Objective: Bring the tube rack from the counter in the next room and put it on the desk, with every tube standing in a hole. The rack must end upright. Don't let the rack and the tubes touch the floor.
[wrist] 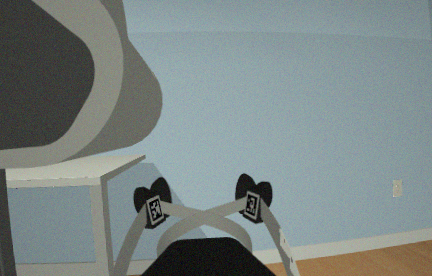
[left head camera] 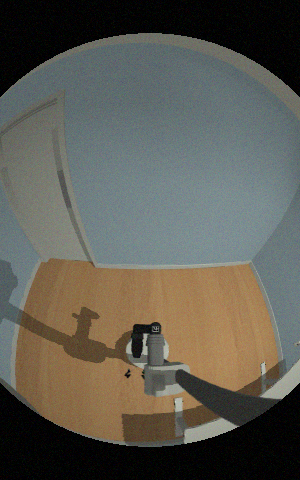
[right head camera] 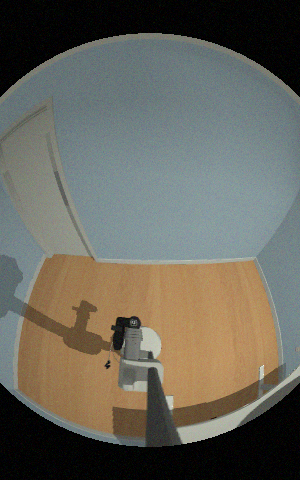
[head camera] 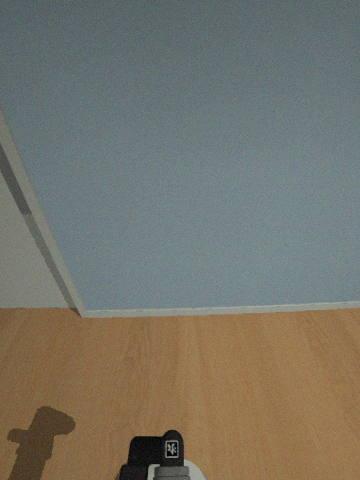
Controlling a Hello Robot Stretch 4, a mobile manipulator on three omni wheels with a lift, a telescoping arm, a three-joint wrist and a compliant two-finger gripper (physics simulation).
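Seen in the pictures: gripper, between the fingertips: [wrist: 203,191] [left head camera: 135,378] [right head camera: 114,370]; robot's base, origin of its link: [left head camera: 146,349] [right head camera: 140,343].
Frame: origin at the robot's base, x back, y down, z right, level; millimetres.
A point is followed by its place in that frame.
Observation:
The tube rack and its tubes do not show in any view. A white table, which may be the desk, [wrist: 110,167] {x 836, y -692, z 220 mm} stands at the left of the wrist view; part of its top [left head camera: 202,434] [right head camera: 200,432] shows at the bottom right of both side head views. My gripper [wrist: 203,191] {x 140, y -749, z -93 mm} [left head camera: 136,373] {x 140, y -749, z -93 mm} is open, with nothing between its fingertips. In the wrist view it points at a blue wall, to the right of the table. In the head camera view the fingers are hidden and the black wrist shows at the bottom edge.
A pale door [head camera: 12,265] {x -1117, y -493, z -1139 mm} [left head camera: 35,185] {x -1113, y -1217, z -1225 mm} [right head camera: 30,185] {x -1110, y -1246, z -1315 mm} stands at the left, beside a long blue wall [head camera: 200,175] {x -1081, y -1168, z 125 mm}. A large grey rounded body with a dark face [wrist: 107,90] fills the upper left of the wrist view. A wall outlet [wrist: 397,188] {x 1497, y -371, z -1415 mm} is at the right.

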